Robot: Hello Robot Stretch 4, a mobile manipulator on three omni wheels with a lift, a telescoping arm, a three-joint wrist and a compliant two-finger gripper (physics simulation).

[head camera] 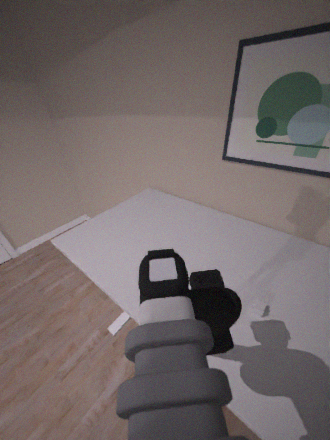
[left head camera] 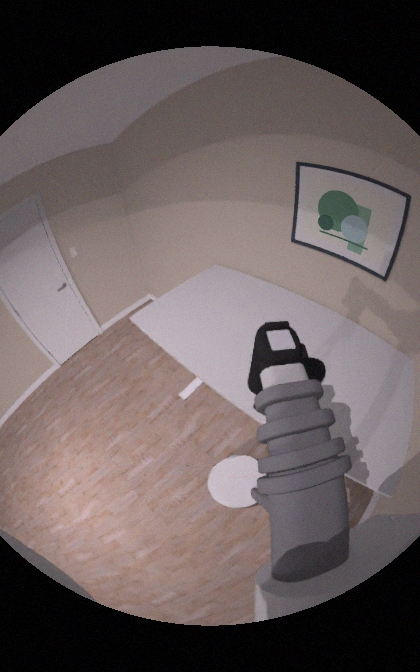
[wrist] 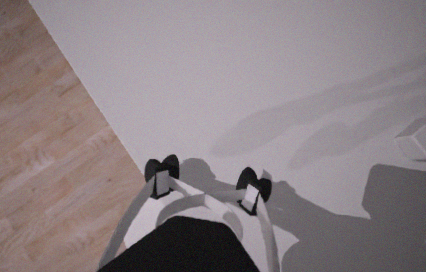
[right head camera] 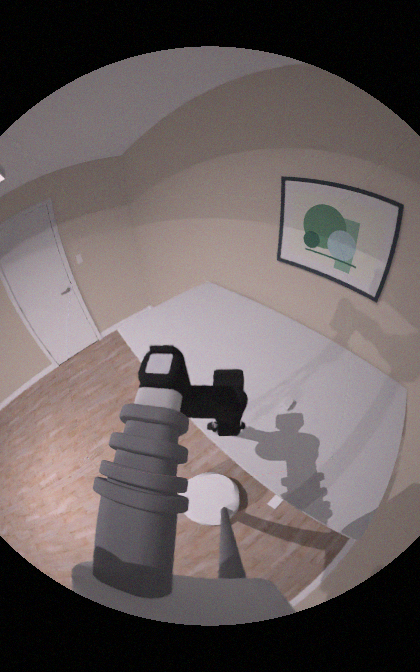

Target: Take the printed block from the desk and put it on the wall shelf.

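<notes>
The printed block [wrist: 415, 142] is a small pale block at the right edge of the wrist view, partly cut off, on the white desk [wrist: 150, 60] [head camera: 150, 215] [left head camera: 200, 310] [right head camera: 200, 320]. It is a small, faint shape near the arm's shadow in the right head view, where its details are hard to make out. My gripper [wrist: 208, 175] [right head camera: 227, 427] is open and empty above the desk near its long edge. The block lies apart from the fingers, to their right in the wrist view. The wall shelf does not show in these views.
A framed picture [head camera: 232, 100] [left head camera: 295, 200] [right head camera: 281, 220] hangs on the wall behind the desk. A white round object [left head camera: 231, 482] [right head camera: 212, 500] stands beside the desk, below the arm. A door [left head camera: 40, 280] [right head camera: 40, 285] is at the far left.
</notes>
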